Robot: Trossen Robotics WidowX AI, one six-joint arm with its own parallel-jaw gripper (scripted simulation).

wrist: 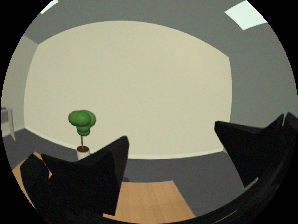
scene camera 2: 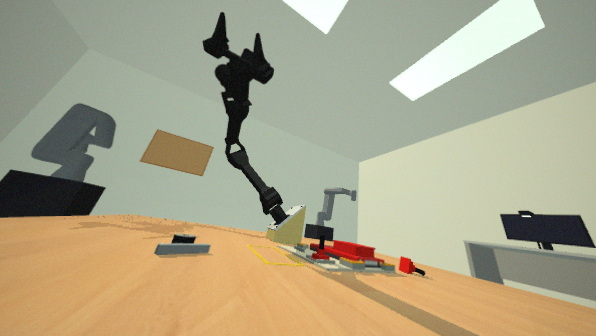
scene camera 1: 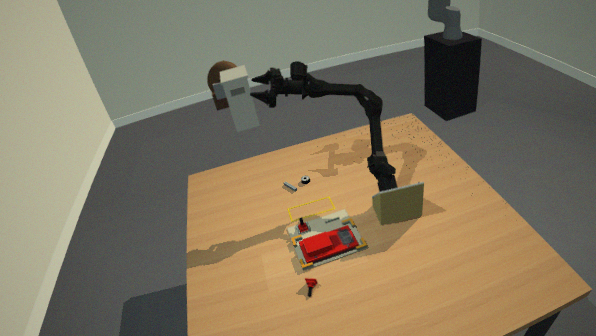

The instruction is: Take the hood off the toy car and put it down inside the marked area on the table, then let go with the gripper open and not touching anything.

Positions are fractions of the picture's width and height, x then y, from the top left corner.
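You can find my gripper in scene camera 1 (0.42, 0.26), in scene camera 2 (0.40, 0.07) and in the wrist view (0.59, 0.60) too.
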